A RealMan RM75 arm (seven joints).
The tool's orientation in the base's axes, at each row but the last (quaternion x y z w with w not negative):
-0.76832 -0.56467 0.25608 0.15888
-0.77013 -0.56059 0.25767 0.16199
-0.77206 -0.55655 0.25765 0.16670
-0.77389 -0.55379 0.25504 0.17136
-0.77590 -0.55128 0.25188 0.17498
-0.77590 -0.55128 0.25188 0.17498
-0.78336 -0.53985 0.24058 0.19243
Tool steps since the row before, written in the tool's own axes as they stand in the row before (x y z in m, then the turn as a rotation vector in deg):
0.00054 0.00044 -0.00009 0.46 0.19 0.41
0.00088 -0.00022 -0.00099 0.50 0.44 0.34
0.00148 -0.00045 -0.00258 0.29 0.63 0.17
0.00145 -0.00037 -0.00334 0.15 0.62 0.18
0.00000 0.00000 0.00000 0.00 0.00 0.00
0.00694 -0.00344 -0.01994 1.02 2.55 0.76
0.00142 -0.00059 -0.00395 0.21 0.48 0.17
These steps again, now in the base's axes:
0.00052 0.00038 -0.00028 0.02 0.36 -0.54
0.00061 0.00094 0.00074 0.27 0.32 -0.62
0.00152 0.00162 0.00202 0.46 0.06 -0.54
0.00204 0.00155 0.00261 0.41 -0.06 -0.52
0.00000 0.00000 0.00000 0.00 0.00 0.00
0.01084 0.00781 0.01670 1.78 0.11 -2.22
0.00229 0.00137 0.00329 0.33 0.04 -0.44

